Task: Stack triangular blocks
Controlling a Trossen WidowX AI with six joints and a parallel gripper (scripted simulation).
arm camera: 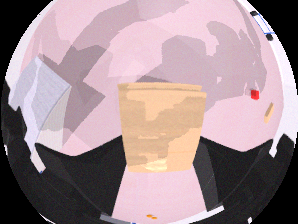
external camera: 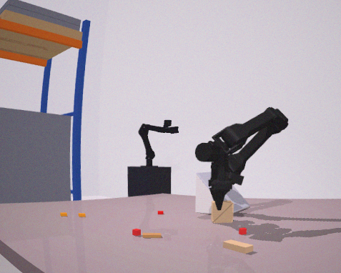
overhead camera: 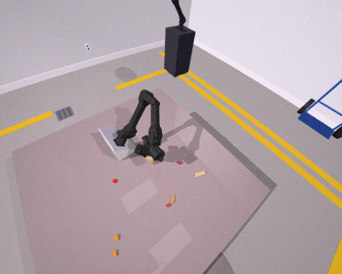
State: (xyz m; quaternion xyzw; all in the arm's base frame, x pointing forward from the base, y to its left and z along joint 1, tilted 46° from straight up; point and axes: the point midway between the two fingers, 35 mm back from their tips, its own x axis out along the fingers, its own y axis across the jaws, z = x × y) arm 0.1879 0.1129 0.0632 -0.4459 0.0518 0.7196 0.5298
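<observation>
Right now my gripper tip is 1 cm below the tan triangular block.
</observation>
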